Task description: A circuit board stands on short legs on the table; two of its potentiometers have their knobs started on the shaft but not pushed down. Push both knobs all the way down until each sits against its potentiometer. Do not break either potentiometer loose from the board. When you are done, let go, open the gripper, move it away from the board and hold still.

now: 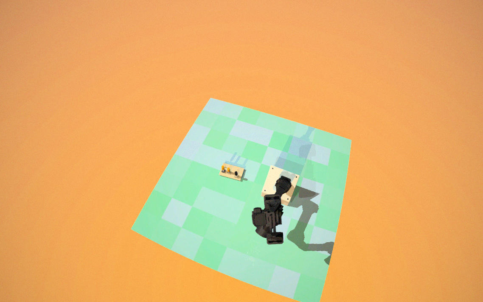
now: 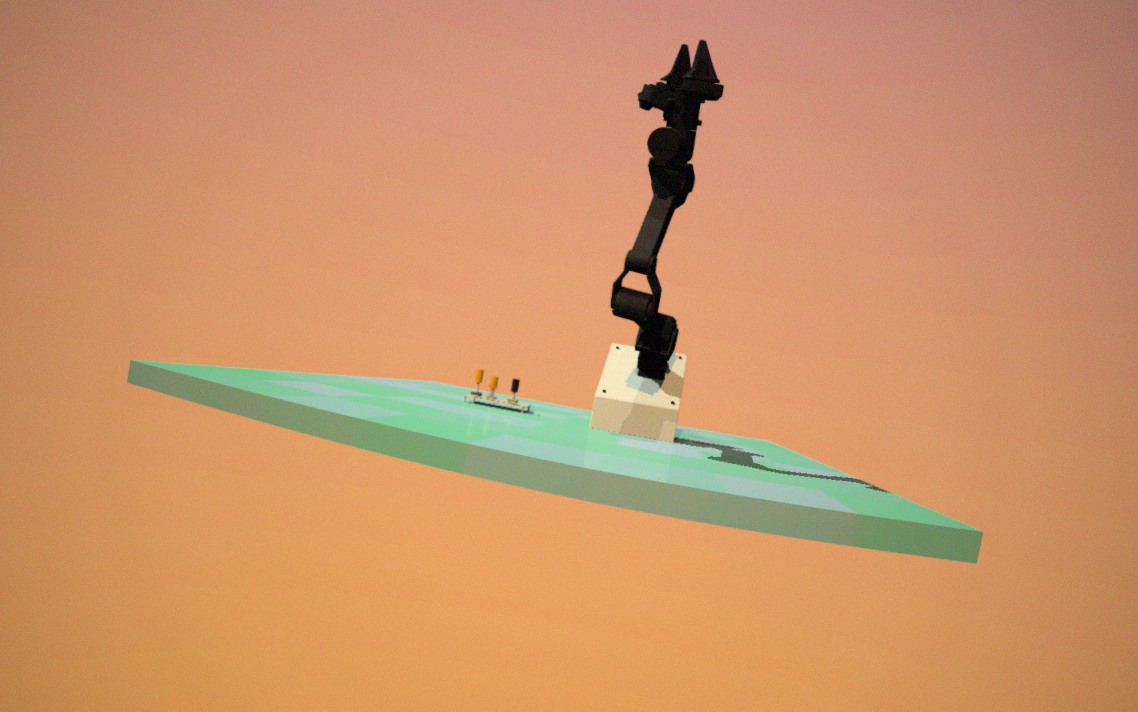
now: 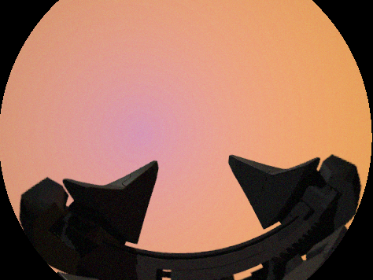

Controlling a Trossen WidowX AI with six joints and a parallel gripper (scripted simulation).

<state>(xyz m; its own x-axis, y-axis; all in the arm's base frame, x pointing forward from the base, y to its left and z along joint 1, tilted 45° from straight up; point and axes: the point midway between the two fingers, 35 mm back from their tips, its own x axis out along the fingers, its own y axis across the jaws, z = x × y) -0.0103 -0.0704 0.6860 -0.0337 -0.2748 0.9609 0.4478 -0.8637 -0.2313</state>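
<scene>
The black knob lies 67 cm below my gripper tip, 42 cm to the right of it and 35 cm ahead of it. From my gripper tip the other things lie so: orange knob: 66 cm below, 45 cm ahead, 42 cm to the right.
</scene>
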